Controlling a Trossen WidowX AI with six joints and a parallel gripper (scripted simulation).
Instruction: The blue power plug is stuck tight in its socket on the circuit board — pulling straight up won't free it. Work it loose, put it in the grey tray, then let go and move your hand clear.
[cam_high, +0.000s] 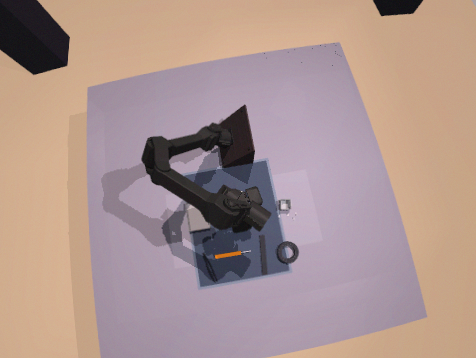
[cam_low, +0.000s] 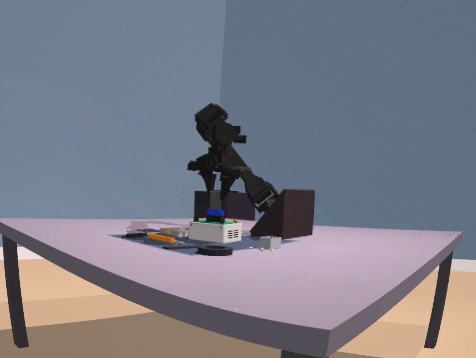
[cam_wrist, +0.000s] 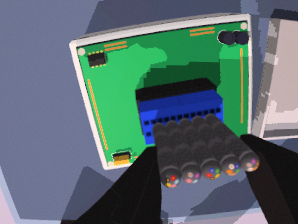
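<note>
Right now the blue power plug is 30 mm below my gripper tip. The rest, counted from my gripper tip: black bar (190 mm ahead, 90 mm to the left, 120 mm below); grey tray (140 mm to the right, 120 mm below); dark blue mat (50 mm ahead, 120 mm below).
</note>
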